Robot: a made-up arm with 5 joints.
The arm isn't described. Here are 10 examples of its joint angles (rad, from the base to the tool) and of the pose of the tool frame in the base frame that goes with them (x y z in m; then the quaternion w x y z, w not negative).
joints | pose
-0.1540 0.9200 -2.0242 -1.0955 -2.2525 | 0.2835 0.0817 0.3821 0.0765 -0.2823 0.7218 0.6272
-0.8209 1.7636 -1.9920 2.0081 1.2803 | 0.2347 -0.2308 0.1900 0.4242 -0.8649 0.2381 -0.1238
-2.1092 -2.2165 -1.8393 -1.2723 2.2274 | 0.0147 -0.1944 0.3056 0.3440 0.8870 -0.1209 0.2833
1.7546 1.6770 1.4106 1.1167 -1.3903 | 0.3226 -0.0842 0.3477 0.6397 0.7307 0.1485 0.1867
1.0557 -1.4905 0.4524 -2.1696 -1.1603 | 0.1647 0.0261 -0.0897 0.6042 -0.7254 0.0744 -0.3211
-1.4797 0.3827 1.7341 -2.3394 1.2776 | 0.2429 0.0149 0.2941 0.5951 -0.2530 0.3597 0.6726
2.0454 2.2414 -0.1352 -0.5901 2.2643 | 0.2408 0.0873 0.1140 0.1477 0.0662 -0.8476 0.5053
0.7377 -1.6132 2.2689 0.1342 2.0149 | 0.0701 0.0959 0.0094 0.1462 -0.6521 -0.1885 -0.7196
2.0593 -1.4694 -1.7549 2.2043 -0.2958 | 0.1720 0.1612 -0.0936 0.1908 0.2611 0.9323 -0.1620
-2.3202 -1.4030 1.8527 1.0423 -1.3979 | 0.0942 -0.2524 0.5100 0.1197 0.2196 -0.3178 -0.9146
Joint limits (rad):
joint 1: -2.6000..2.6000
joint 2: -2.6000..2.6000
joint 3: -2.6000..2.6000
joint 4: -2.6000..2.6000
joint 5: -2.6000..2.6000
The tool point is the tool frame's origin. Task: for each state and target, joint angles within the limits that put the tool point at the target. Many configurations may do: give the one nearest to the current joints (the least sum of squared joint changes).
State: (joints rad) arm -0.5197 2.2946 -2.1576 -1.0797 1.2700
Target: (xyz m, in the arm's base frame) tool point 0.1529 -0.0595 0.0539
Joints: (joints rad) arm -1.1813 2.5915 -2.2065 -0.5508 1.2167
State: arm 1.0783 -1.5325 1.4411 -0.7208 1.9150
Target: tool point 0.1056 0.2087 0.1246
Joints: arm 0.5599 -0.9340 1.0849 -0.9355 1.4831
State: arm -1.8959 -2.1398 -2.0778 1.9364 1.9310
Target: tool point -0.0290 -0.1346 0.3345
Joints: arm -1.8675 -2.2303 -2.0209 1.8959 2.1950
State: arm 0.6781 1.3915 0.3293 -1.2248 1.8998
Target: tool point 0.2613 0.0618 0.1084
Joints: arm 0.8647 1.6776 0.6883 -0.8514 2.6000
